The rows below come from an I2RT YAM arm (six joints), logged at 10 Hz.
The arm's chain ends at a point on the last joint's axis. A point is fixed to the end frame.
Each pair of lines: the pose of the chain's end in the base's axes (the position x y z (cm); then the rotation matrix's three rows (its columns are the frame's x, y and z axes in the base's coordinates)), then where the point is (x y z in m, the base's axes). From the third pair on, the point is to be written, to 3 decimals.
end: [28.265, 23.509, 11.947], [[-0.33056, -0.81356, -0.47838], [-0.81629, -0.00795, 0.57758], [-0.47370, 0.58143, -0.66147]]
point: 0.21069 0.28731 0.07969
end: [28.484, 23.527, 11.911], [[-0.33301, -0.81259, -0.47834], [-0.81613, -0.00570, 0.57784], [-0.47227, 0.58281, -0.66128]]
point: 0.21292 0.28760 0.07940
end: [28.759, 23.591, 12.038], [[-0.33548, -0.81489, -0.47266], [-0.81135, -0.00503, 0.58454], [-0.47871, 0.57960, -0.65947]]
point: 0.216 0.289 0.081
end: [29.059, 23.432, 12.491], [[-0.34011, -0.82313, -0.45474], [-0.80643, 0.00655, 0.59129], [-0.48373, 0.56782, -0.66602]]
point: 0.220 0.288 0.084
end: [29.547, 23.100, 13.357], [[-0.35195, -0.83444, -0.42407], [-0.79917, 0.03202, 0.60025], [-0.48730, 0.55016, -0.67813]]
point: 0.228 0.287 0.091
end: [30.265, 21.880, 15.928], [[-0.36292, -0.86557, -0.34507], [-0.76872, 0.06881, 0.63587], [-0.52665, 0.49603, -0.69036]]
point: 0.241 0.279 0.114
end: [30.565, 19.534, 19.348], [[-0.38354, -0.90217, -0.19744], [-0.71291, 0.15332, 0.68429], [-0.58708, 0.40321, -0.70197]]
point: 0.256 0.263 0.144
